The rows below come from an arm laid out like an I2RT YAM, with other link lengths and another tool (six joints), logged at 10 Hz.
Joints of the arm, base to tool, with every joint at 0 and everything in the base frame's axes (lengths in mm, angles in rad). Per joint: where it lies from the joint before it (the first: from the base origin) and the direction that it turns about. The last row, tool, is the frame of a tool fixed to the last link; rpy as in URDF.
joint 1: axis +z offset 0 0 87
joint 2: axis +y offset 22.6 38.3 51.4
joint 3: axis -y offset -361.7 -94.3 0
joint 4: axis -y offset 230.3 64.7 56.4
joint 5: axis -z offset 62.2 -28.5 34
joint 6: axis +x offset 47.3 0 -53.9
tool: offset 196 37 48 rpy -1.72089 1.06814 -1.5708
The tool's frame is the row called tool.
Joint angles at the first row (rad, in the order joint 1, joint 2, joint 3, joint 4, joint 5, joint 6):
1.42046 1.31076 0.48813 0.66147 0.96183 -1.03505
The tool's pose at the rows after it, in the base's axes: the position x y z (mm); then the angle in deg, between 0 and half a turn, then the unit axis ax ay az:
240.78 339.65 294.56 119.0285 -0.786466 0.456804 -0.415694
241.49 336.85 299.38 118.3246 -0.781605 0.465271 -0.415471
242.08 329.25 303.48 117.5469 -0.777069 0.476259 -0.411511
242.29 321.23 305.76 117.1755 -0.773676 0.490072 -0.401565
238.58 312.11 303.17 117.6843 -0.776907 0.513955 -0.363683
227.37 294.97 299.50 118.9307 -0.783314 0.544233 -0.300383
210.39 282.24 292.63 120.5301 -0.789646 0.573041 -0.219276
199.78 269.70 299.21 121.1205 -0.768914 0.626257 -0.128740
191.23 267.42 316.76 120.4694 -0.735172 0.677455 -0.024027
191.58 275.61 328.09 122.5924 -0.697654 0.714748 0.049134
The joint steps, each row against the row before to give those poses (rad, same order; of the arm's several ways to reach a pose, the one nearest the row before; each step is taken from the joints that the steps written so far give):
-0.00124 0.00692 0.00259 0.02138 0.00949 -0.00039
0.00135 -0.01009 -0.00148 0.00589 0.00884 0.00566
-0.00429 -0.02695 -0.00967 -0.00763 0.00121 0.01600
-0.00496 -0.03130 0.00034 -0.04413 -0.00116 0.03921
-0.00767 -0.05207 0.03114 -0.16695 -0.02599 0.12536
-0.00458 -0.09262 0.05047 -0.26616 -0.05535 0.18093
-0.00774 -0.07677 0.04474 -0.23009 -0.09522 0.17933
-0.02868 -0.06309 0.05807 -0.17950 -0.09928 0.19380
-0.05866 -0.03956 0.05357 -0.08342 -0.13861 0.16399
-0.06011 0.03279 0.07509 -0.06868 -0.11339 0.13256

